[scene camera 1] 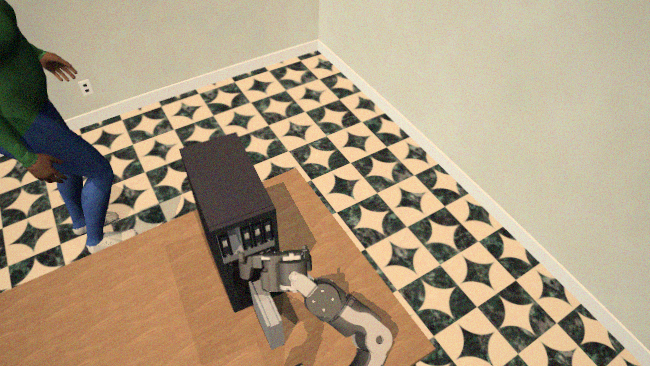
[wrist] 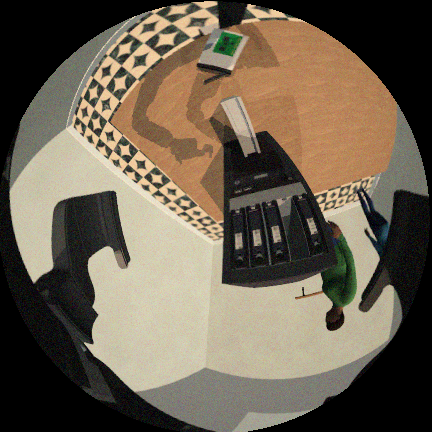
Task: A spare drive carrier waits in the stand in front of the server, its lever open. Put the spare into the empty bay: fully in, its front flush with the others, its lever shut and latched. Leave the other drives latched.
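Note:
The spare drive carrier (wrist: 222,51) lies flat on the table beyond the stand in the wrist view, green circuit board up, its dark lever (wrist: 216,78) standing out from its dark front. The spare does not show in the scene view. The grey stand (scene camera 1: 269,317) (wrist: 241,122) is empty in front of the black server (scene camera 1: 227,185) (wrist: 265,172). The empty bay (scene camera 1: 234,239) (wrist: 295,232) is second from the left in the scene view, with one drive (scene camera 1: 225,246) (wrist: 312,225) on one side and three on the other. My gripper (scene camera 1: 275,256) (wrist: 226,249) is wide open and empty before the server.
The wooden table (scene camera 1: 125,285) (wrist: 345,100) carries the server and stand. The arm (scene camera 1: 327,302) reaches in from the lower right of the scene view. A person in green and blue (scene camera 1: 90,170) (wrist: 344,270) stands past the table's far edge, left of the server in the scene view.

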